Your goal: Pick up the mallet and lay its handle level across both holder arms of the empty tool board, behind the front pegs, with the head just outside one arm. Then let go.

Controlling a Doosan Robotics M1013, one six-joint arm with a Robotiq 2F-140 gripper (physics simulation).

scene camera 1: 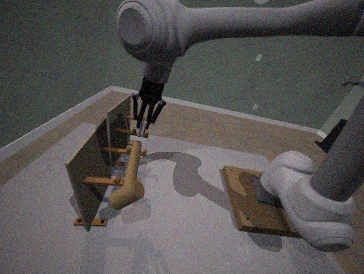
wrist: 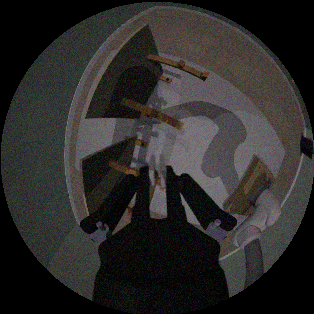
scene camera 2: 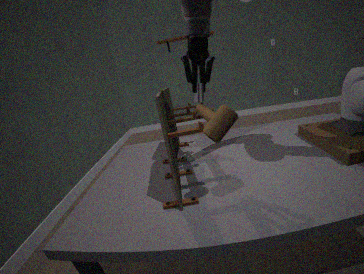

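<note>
The wooden mallet [scene camera 1: 127, 194] [scene camera 2: 220, 124] lies along the near tool board [scene camera 1: 86, 162] [scene camera 2: 172, 165] [wrist: 97, 175]. Its handle appears to lie across the near holder arm [scene camera 1: 102, 181] [scene camera 2: 185, 132] and the far holder arm [scene camera 1: 114, 150], behind their front ends. The head is just outside the near arm. My gripper [scene camera 1: 144, 130] [scene camera 2: 199, 97] [wrist: 156, 161] is shut, its pads close together with no handle visible between them. It points down above the handle's far end, apparently apart from it. In the wrist view the handle is hidden behind the fingers.
A second board [scene camera 1: 120, 125] [wrist: 122, 82] with its own wooden arms stands behind the first. The robot's base sits on a wooden block [scene camera 1: 237, 187] [scene camera 2: 325, 137] at the right. An orange bar [scene camera 2: 172, 40] shows behind the gripper in scene camera 2.
</note>
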